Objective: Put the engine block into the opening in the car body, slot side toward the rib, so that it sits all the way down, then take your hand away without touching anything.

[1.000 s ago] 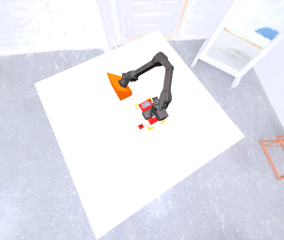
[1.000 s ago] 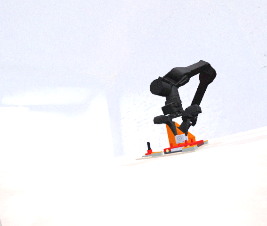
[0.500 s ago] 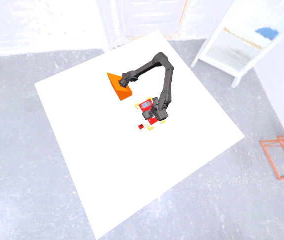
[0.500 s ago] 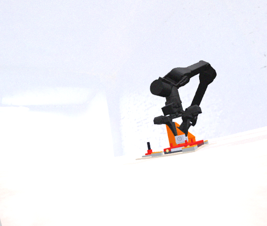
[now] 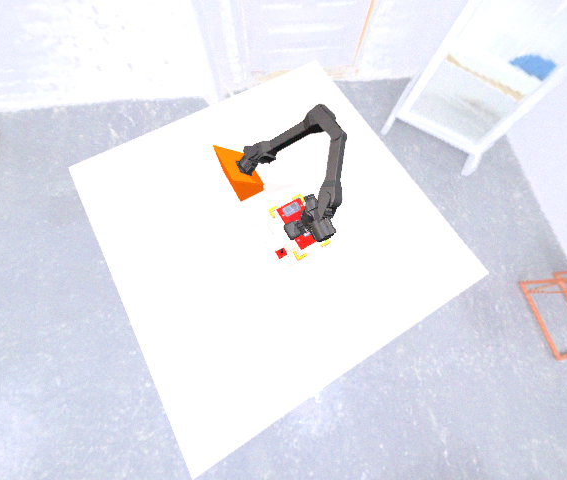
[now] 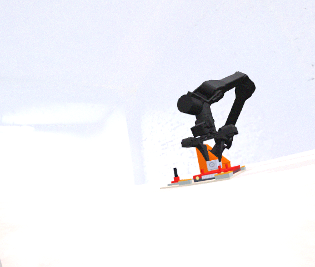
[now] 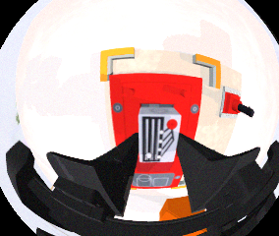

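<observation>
My gripper tip is 10 mm above the engine block.
</observation>
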